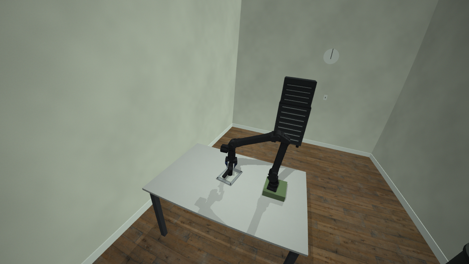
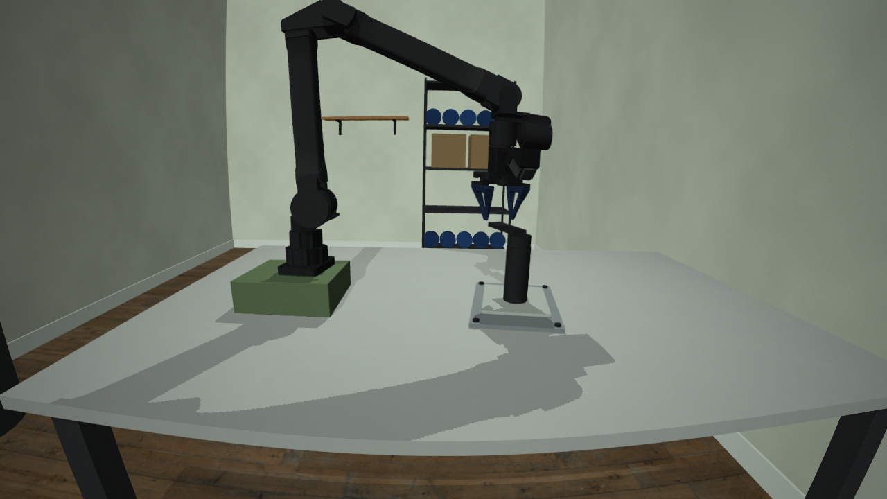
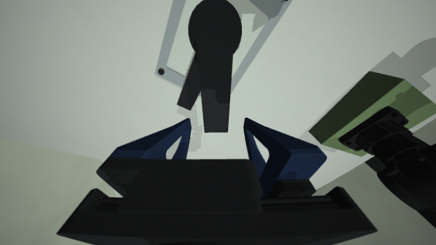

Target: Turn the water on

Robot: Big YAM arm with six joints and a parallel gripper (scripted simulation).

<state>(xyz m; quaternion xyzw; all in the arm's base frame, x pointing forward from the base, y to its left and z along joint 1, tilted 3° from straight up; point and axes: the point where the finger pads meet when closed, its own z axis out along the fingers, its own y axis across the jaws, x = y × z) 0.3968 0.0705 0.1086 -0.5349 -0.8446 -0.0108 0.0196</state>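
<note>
Right now my hand is 30 mm to the left of the black lever, 20 mm above it and 10 mm short of it. The rest, counted from my hand: tap 70 mm below, 50 mm to the right, 30 mm ahead.
</note>
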